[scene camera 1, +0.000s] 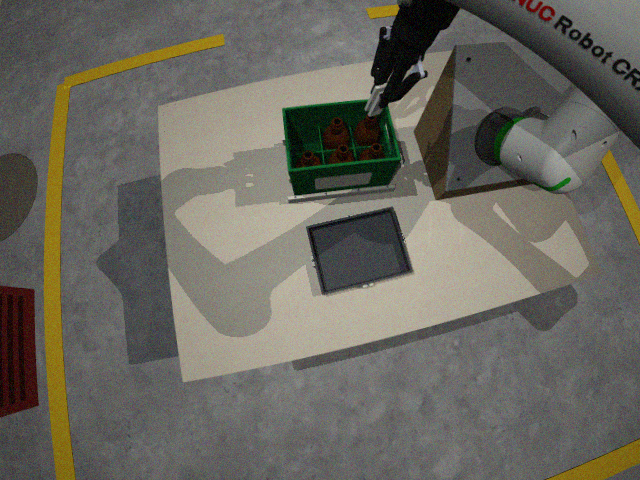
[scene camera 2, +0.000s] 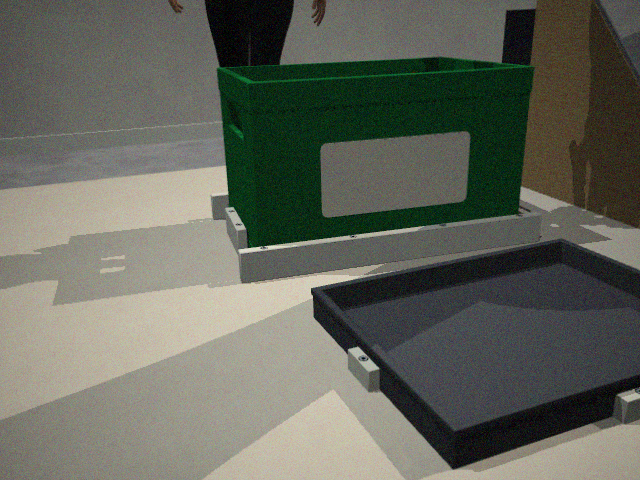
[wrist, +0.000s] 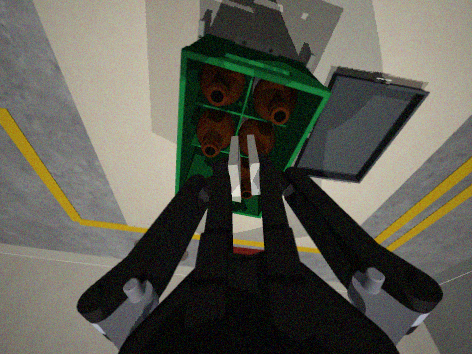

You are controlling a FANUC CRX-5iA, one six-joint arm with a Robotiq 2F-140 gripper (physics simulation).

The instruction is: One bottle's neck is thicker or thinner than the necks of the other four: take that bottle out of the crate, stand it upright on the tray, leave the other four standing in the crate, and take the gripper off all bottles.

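Where they show: gripper, fingertip midpoint: point(scene camera 1: 372, 111) point(wrist: 243, 148); arm's base, origin of the base link: point(scene camera 1: 499, 136).
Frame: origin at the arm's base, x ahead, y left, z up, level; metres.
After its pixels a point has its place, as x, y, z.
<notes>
Five brown bottles stand in the green crate point(scene camera 1: 305, 183) {0.517, -0.035, -0.077} point(scene camera 2: 284, 155) {0.525, -0.036, -0.063} point(wrist: 180, 135) {0.366, -0.195, 0.000}: back right point(scene camera 1: 368, 133) {0.317, -0.122, -0.052} point(wrist: 222, 80) {0.293, -0.139, -0.036}, back middle point(scene camera 1: 336, 135) {0.403, -0.136, -0.048} point(wrist: 212, 131) {0.380, -0.153, -0.046}, front right point(scene camera 1: 376, 150) {0.328, -0.044, -0.011} point(wrist: 275, 97) {0.312, -0.059, -0.047}, front middle point(scene camera 1: 342, 151) {0.411, -0.064, -0.013} point(wrist: 268, 137) {0.386, -0.053, -0.056} and front left point(scene camera 1: 308, 157) {0.496, -0.071, -0.012} point(wrist: 246, 194) {0.494, -0.079, -0.012}, as scene camera 1 sees them. The back left cell is empty. I cannot tell which neck differs. My gripper point(scene camera 1: 373, 105) {0.333, -0.103, 0.068} point(wrist: 243, 148) {0.333, -0.103, 0.068} is shut and empty, above the crate. In the wrist view its fingers hide the front middle bottle's neck. The dark tray point(scene camera 1: 361, 258) {0.419, 0.182, -0.169} point(scene camera 2: 496, 372) {0.474, 0.193, -0.169} point(wrist: 355, 125) {0.393, 0.163, -0.169} bears no bottle.
Pale rails point(scene camera 1: 341, 194) {0.421, -0.009, -0.153} point(scene camera 2: 392, 245) {0.427, -0.010, -0.157} edge the crate's foot, between crate and tray. Small pale blocks point(scene camera 2: 363, 367) {0.555, 0.162, -0.160} sit against the tray. The brown and grey robot pedestal point(scene camera 1: 436, 139) {0.138, -0.061, -0.057} point(scene camera 2: 558, 103) {0.134, -0.108, -0.058} rises to the right of the crate.
</notes>
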